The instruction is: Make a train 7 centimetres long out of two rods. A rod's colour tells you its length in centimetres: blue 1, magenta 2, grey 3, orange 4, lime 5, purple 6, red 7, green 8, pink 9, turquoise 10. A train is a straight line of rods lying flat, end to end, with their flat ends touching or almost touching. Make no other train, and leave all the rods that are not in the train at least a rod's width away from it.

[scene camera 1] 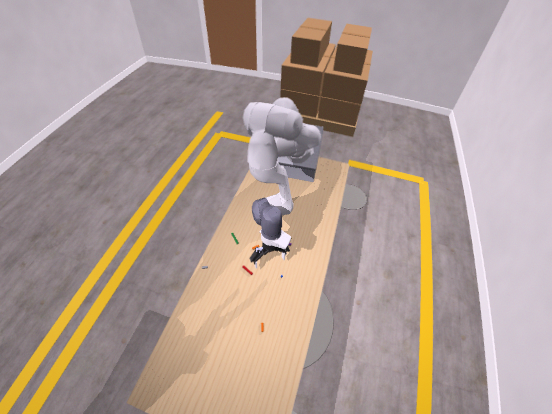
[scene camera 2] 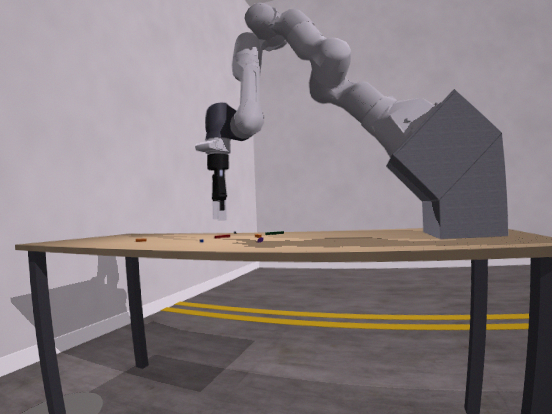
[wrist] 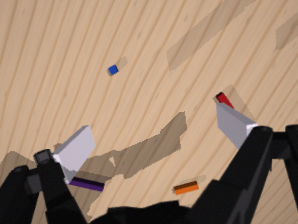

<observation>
In view: the gripper [scene camera 2: 219, 219].
The gripper shows as well in the wrist view [wrist: 152, 126].
</observation>
